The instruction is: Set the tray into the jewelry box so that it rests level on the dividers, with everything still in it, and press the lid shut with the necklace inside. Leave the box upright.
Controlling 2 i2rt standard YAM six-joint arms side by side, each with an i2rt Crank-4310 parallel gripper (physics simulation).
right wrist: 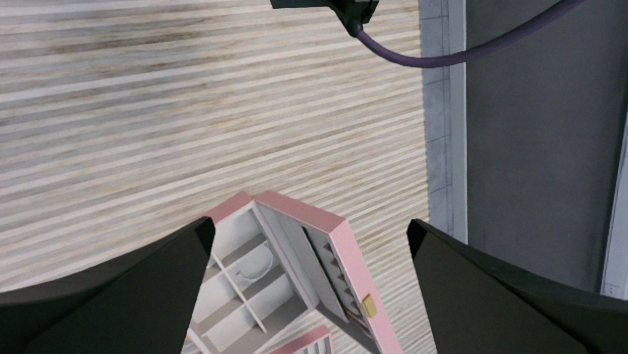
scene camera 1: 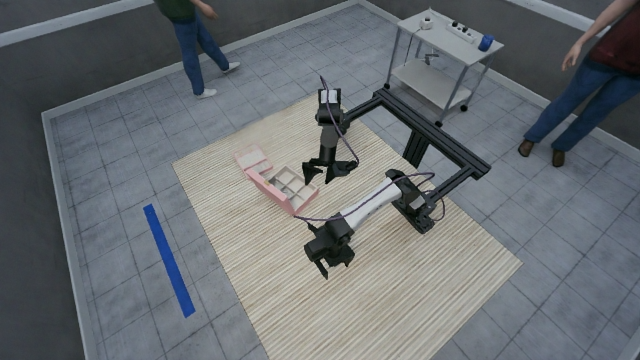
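The pink jewelry box stands upright with its lid raised. Its pale compartments show, and a pale looped item lies in one of them. I cannot tell if this is the necklace. The pink tray lies beyond the lid, outside the box; its contents are too small or cut off to tell. My right gripper is open and empty, above the box's near side. My left gripper is open and empty, below and right of the box in scene camera 1.
The box and tray are on a striped mat. A black frame carries both arms. A cart and two people stand beyond the mat. A blue strip lies on the floor. A purple cable crosses the upper right wrist view.
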